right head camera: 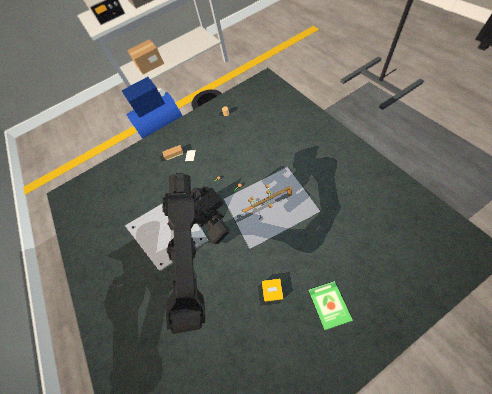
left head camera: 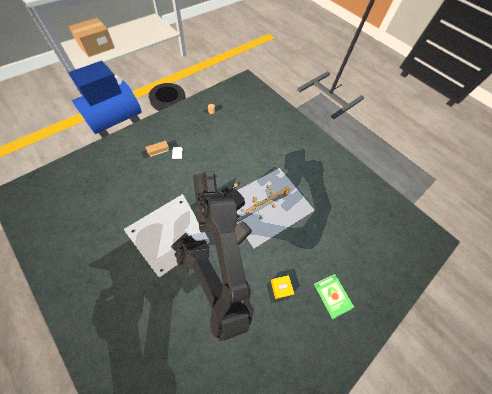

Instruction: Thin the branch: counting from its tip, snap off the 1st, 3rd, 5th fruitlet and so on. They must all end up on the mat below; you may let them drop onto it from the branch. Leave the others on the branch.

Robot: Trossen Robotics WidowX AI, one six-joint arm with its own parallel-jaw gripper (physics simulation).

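Places are measured from the arm's base along level axes (x left, y back, z up), in centimetres.
Pixels of known places: gripper, between the fingertips: [right head camera: 222, 216]; arm's base, origin of its link: [left head camera: 184, 245].
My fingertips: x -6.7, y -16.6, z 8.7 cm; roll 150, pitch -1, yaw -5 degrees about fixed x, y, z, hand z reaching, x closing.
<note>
Ahead of a thing's pixels: the offset from my fingertips to its top centre. Level surfaces: height alone.
The brown branch {dx -1.8, dy -17.2, dz -7.5 cm} [left head camera: 265, 201] [right head camera: 260, 202] stands over a pale grey sheet, its post at the right end and its free tip to the left. Several small orange fruitlets with green stems hang along it, one {dx -4.2, dy -16.3, dz -6.0 cm} [left head camera: 273, 205] [right head camera: 270, 205] on its near side and one {dx +0.1, dy -20.2, dz -5.5 cm} [left head camera: 268, 186] [right head camera: 267, 186] on its far side. Two loose fruitlets lie on the dark green mat {dz -13.9 cm} [left head camera: 150, 350] [right head camera: 220, 350] left of the sheet: one {dx +22.7, dy -9.9, dz -12.5 cm} [right head camera: 218, 178] farther left, the other {dx +13.0, dy -13.7, dz -12.3 cm} [left head camera: 235, 185] [right head camera: 239, 185] nearer the sheet. My gripper [left head camera: 243, 233] [right head camera: 217, 231] is shut and empty, left of the branch tip; its fingertips are hard to make out.
My arm rises from a white base plate [left head camera: 145, 230] [right head camera: 145, 230] on the left. A yellow box {dx -26.3, dy +2.5, dz -10.8 cm} [left head camera: 282, 287] [right head camera: 272, 290] and a green card {dx -40.9, dy -8.3, dz -13.6 cm} [left head camera: 334, 296] [right head camera: 330, 305] lie in front. An orange block {dx +48.9, dy -3.3, dz -10.9 cm} [left head camera: 157, 148] [right head camera: 172, 152] and an orange cylinder {dx +51.3, dy -36.7, dz -10.4 cm} [left head camera: 211, 109] [right head camera: 225, 111] are behind.
</note>
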